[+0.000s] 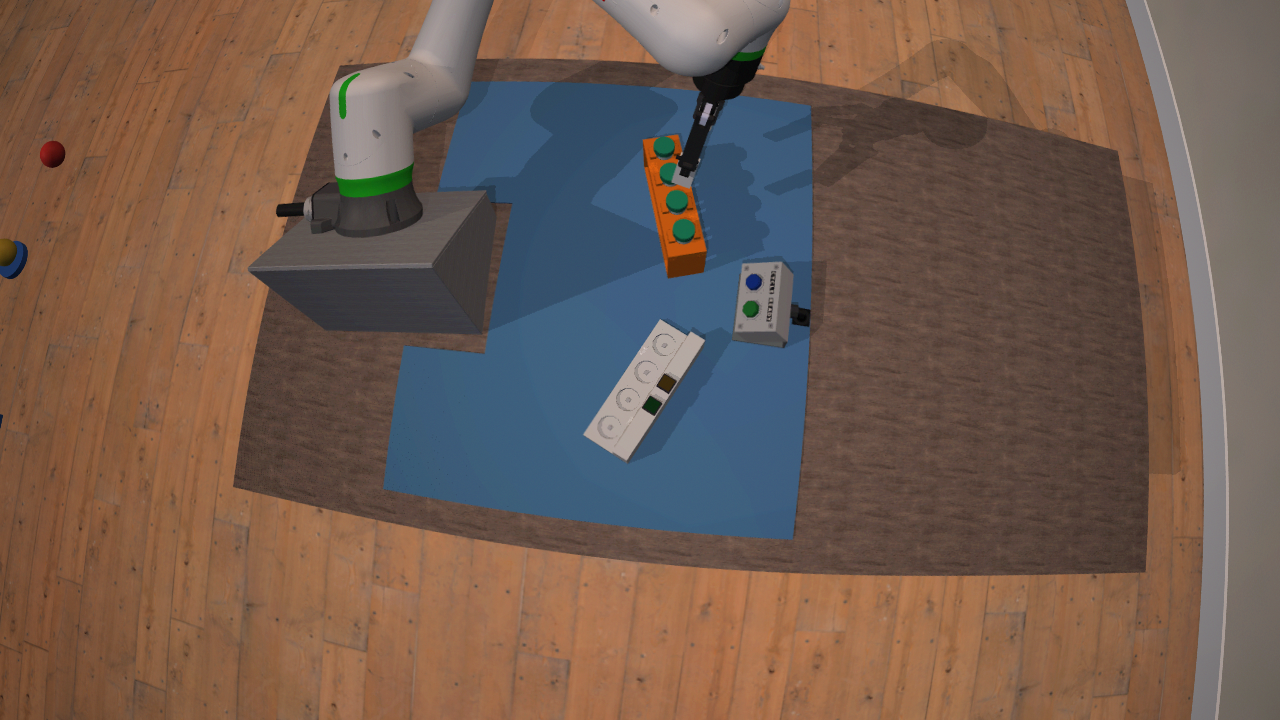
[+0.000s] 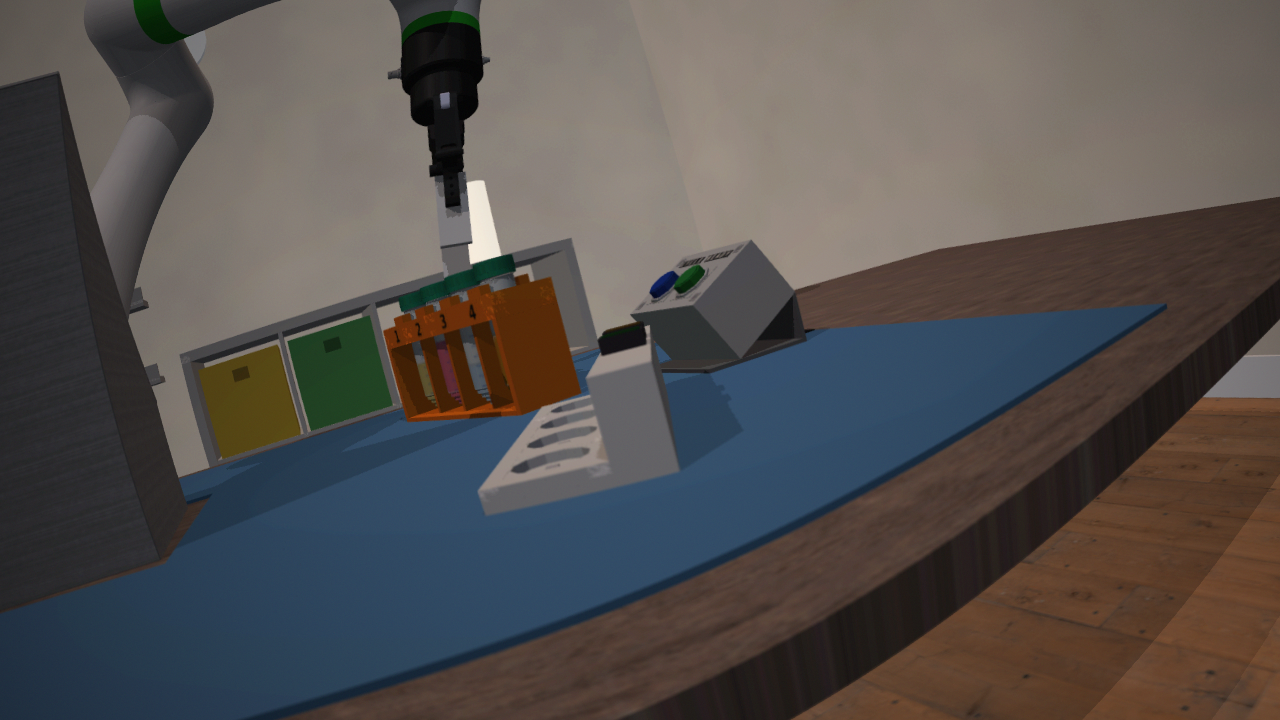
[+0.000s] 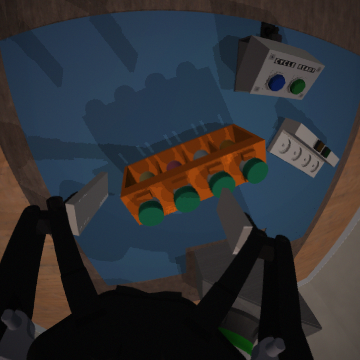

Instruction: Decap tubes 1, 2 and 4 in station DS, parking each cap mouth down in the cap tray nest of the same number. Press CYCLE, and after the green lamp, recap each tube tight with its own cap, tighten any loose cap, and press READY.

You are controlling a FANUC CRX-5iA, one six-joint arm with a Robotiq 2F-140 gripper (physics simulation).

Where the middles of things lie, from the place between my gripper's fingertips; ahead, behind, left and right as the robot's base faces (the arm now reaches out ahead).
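Labels:
From the grey button box (image 2: 715, 309), my hand is 140 mm short of it, 220 mm to the left of it and 90 mm above it.

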